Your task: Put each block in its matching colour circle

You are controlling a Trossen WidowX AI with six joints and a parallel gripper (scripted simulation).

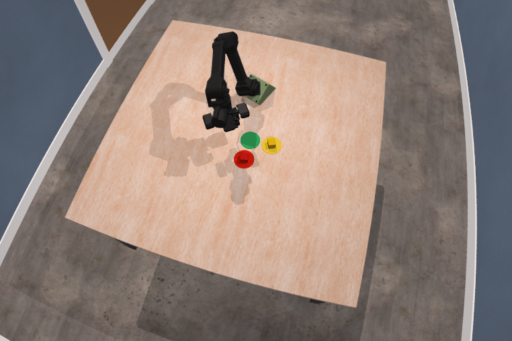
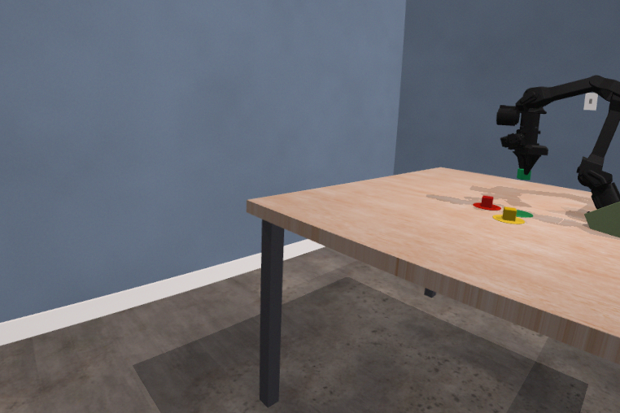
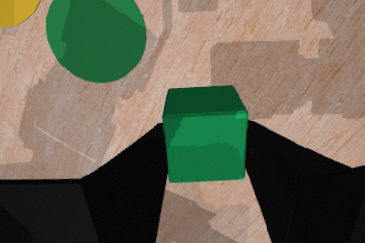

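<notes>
Right now the green circle is 9 cm to the left of my hand and 15 cm below it. Round my hand: red circle (10 cm ahead, 7 cm to the left, 15 cm below); then green block (4 cm below); then red block (10 cm ahead, 7 cm to the left, 13 cm below).
</notes>
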